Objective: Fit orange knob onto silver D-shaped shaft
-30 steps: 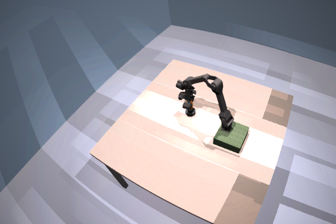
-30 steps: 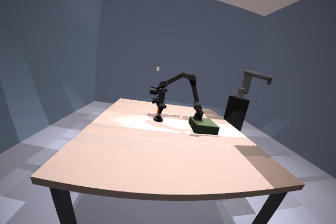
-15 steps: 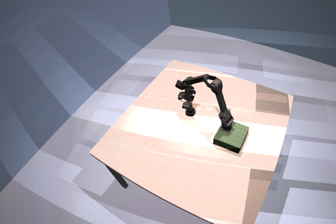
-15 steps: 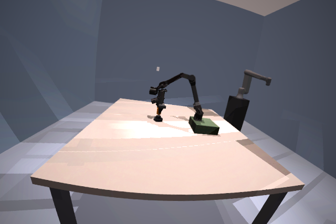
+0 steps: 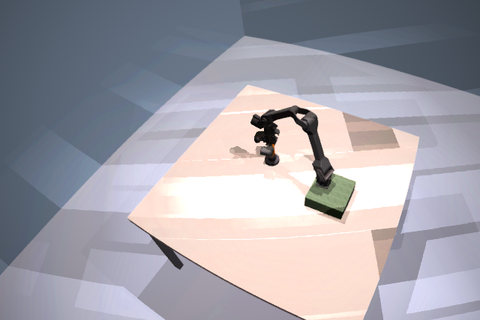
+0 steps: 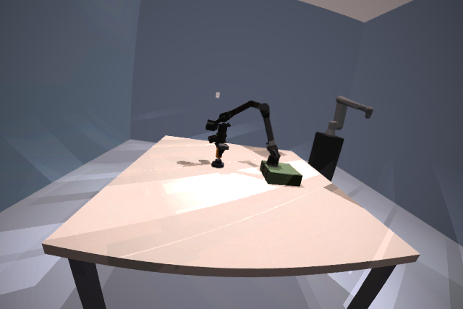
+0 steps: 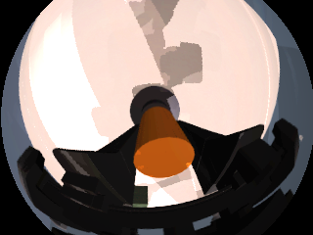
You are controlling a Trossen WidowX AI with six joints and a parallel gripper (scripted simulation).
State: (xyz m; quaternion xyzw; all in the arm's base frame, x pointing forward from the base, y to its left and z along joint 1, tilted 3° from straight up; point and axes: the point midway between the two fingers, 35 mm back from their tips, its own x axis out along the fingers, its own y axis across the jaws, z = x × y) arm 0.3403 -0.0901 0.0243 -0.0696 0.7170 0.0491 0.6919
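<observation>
Now: gripper tip 3 cm below the orange knob. From my gripper tip the other things lie so: round pedestal: 4 cm below.
</observation>
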